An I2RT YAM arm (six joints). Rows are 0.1 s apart.
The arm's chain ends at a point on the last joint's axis. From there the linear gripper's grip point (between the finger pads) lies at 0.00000 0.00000 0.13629 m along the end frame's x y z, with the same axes.
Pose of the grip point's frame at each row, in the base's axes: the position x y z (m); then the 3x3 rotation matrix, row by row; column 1 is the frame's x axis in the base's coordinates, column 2 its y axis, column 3 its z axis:
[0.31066 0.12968 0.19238], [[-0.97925 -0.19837 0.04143], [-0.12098 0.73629 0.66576], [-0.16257 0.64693 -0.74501]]
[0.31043 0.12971 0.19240], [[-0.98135 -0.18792 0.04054], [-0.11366 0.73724 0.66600], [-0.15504 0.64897 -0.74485]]
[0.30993 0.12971 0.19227], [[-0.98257 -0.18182 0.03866], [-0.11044 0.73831 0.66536], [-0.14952 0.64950 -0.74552]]
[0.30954 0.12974 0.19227], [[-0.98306 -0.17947 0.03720], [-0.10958 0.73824 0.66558], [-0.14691 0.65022 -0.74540]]
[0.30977 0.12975 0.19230], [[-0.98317 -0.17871 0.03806], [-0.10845 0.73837 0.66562], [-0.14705 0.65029 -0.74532]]
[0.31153 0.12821 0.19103], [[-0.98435 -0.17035 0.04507], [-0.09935 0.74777 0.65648], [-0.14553 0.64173 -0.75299]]
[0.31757 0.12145 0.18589], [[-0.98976 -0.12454 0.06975], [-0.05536 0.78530 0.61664], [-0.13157 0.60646 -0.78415]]
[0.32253 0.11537 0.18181], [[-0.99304 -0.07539 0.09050], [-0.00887 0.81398 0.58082], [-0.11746 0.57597 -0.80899]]
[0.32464 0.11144 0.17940], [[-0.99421 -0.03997 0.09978], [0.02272 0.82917 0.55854], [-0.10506 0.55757 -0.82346]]
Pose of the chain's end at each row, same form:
[0.30501 0.03894 0.29392], [[-0.97925 -0.19837 0.04143], [-0.12098 0.73629 0.66576], [-0.16257 0.64693 -0.74501]]
[0.30490 0.03894 0.29392], [[-0.98135 -0.18792 0.04054], [-0.11366 0.73724 0.66600], [-0.15504 0.64897 -0.74485]]
[0.30466 0.03903 0.29388], [[-0.98257 -0.18182 0.03866], [-0.11044 0.73831 0.66536], [-0.14952 0.64950 -0.74552]]
[0.30447 0.03903 0.29386], [[-0.98306 -0.17947 0.03720], [-0.10958 0.73824 0.66558], [-0.14691 0.65022 -0.74540]]
[0.30458 0.03903 0.29388], [[-0.98317 -0.17871 0.03806], [-0.10845 0.73837 0.66562], [-0.14705 0.65029 -0.74532]]
[0.30539 0.03874 0.29366], [[-0.98435 -0.17035 0.04507], [-0.09935 0.74777 0.65648], [-0.14553 0.64173 -0.75299]]
[0.30806 0.03741 0.29276], [[-0.98976 -0.12454 0.06975], [-0.05536 0.78530 0.61664], [-0.13157 0.60646 -0.78415]]
[0.31020 0.03621 0.29207], [[-0.99304 -0.07539 0.09050], [-0.00887 0.81398 0.58082], [-0.11746 0.57597 -0.80899]]
[0.31104 0.03532 0.29163], [[-0.99421 -0.03997 0.09978], [0.02272 0.82917 0.55854], [-0.10506 0.55757 -0.82346]]

